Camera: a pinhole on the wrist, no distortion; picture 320 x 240 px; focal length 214.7 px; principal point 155.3 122.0 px. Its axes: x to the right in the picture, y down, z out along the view. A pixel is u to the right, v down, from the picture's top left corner.
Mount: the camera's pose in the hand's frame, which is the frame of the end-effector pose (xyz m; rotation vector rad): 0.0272 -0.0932 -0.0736 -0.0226 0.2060 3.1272
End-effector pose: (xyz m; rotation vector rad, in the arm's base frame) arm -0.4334 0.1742 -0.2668 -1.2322 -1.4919 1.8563
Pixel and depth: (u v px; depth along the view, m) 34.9 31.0 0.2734
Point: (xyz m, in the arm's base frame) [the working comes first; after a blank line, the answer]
In the camera's frame: -0.1533 -0.1159 0.2734

-0.6683 0.2004 -0.3806
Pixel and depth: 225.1 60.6 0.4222
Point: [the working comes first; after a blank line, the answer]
In the camera's frame: 0.1373 -0.1207 0.4222

-0.6398 -0.1145 -0.2991
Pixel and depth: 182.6 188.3 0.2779
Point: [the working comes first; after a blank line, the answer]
In the camera's frame: 0.0353 0.0858 0.2779

-0.6330 0.0960 -0.1273
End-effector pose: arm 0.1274 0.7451 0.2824 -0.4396 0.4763 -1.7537
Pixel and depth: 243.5 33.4 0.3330
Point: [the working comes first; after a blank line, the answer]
In the camera's frame: 0.1368 -0.1374 0.3330

0.3494 0.8168 0.4305
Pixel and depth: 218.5 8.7 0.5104
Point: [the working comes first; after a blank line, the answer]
In the camera's frame: 0.1502 -0.2693 0.5104

0.5627 0.7853 0.4813
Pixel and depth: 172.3 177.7 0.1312
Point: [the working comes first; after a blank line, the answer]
In the camera's frame: 0.0104 0.0340 0.1312

0.0665 0.7487 0.3929
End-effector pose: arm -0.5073 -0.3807 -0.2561 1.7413 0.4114 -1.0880
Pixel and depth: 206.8 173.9 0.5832
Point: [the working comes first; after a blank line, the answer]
In the camera's frame: 0.1399 0.1410 0.5832

-0.9298 -0.7419 -0.2939
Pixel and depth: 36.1 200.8 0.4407
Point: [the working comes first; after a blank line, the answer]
In the camera's frame: -0.2447 0.1617 0.4407

-0.6878 -0.6867 -0.6211
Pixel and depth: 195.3 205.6 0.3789
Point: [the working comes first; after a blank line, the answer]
In the camera's frame: 0.0706 0.1475 0.3789

-0.8187 -0.5666 -0.3530
